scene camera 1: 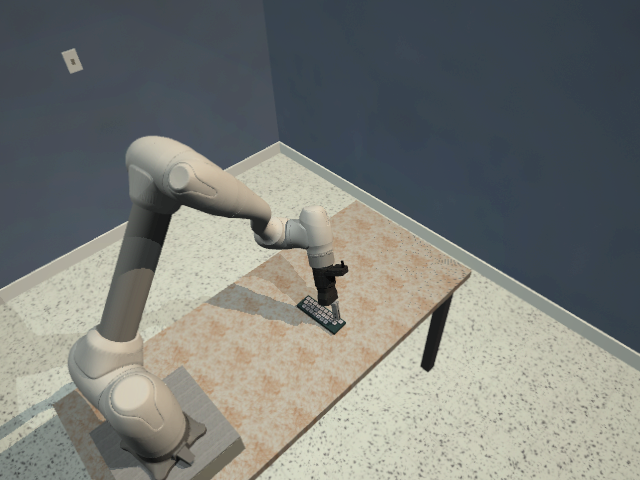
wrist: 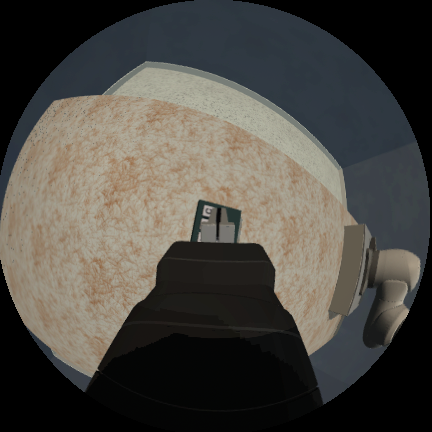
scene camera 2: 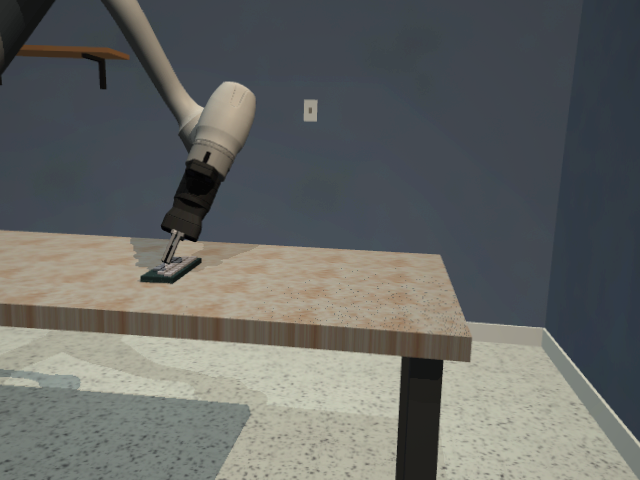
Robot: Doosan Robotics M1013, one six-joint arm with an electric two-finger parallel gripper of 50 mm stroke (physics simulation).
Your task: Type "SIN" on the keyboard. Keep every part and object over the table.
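Frame: origin at the arm's base, x down, y back, z left, level; centimetres.
Seen in the pictures: gripper, fingertip midpoint: (scene camera 1: 337,318) (wrist: 218,216) (scene camera 2: 165,262); arm's base at its link origin: (scene camera 1: 164,437) (wrist: 366,268).
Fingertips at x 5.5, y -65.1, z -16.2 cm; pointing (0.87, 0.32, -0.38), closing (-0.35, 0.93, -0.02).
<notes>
Pixels of each thing's middle, then the offset from my fingertips to it. Level surfaces: height alone.
- dark green keyboard at the middle of its body: (wrist: 208,271) (scene camera 2: 173,268) (scene camera 1: 320,314) dx +2.8, dy -0.1, dz +7.3 cm
- table at its surface level: dx +3.7 cm
- key marked C at the middle of its body: (wrist: 207,211) dx +2.2, dy -0.8, dz -0.9 cm
The dark green keyboard (scene camera 1: 338,328) (scene camera 2: 156,277) (wrist: 232,214) with pale keys lies flat on the table (scene camera 1: 248,356) (scene camera 2: 330,294) (wrist: 115,190). My gripper (scene camera 1: 338,318) (scene camera 2: 165,261) (wrist: 218,216) is shut with no object between its fingers. It is tilted, and its fingertips are down at the key tops near one short end of the keyboard. A key marked C (wrist: 207,211) shows beside the fingertips in the wrist view. The fingers and gripper body hide most other keys there. The key under the tips is hidden, and I cannot tell whether it is pressed.
The arm's base stands on a grey block (scene camera 1: 227,431) (wrist: 345,272) at one end of the table. A wooden shelf (scene camera 2: 67,51) is on the wall in scene camera 2. The table's long edge (scene camera 1: 361,379) runs beyond the keyboard in scene camera 1.
</notes>
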